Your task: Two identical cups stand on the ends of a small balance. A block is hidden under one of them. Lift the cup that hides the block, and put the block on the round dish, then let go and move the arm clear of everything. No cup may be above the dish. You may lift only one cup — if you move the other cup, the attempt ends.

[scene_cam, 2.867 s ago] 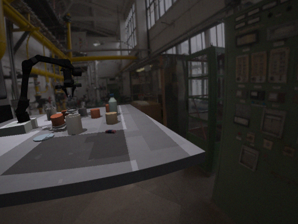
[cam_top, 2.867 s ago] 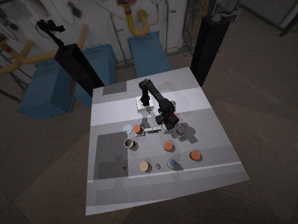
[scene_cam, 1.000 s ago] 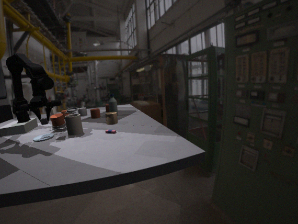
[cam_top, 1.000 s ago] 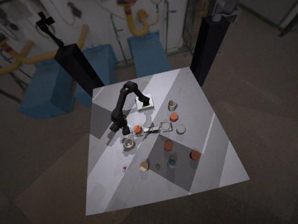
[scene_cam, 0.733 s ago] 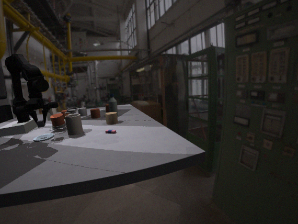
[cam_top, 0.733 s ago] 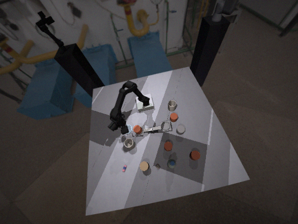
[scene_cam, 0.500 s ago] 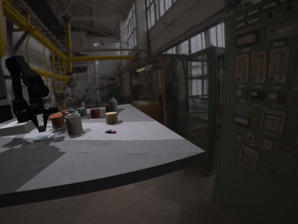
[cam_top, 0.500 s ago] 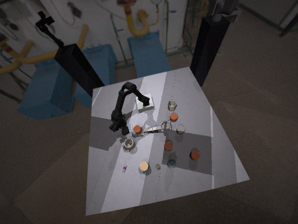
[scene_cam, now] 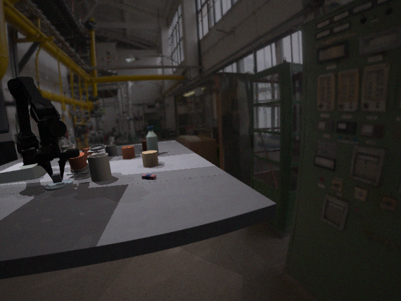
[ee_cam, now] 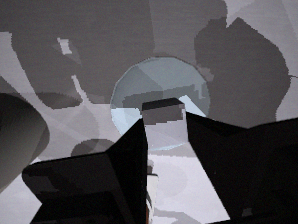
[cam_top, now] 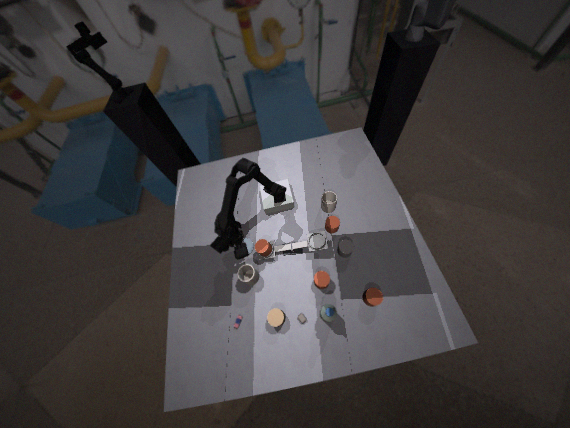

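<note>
The pale blue round dish is 20 mm below my gripper tip. From my gripper tip the other things lie so: tan cup: 340 mm ahead, 130 mm to the left, 10 mm above; grey block: right at my gripper tip; small balance: 250 mm to the left, 50 mm ahead, 10 mm above.
</note>
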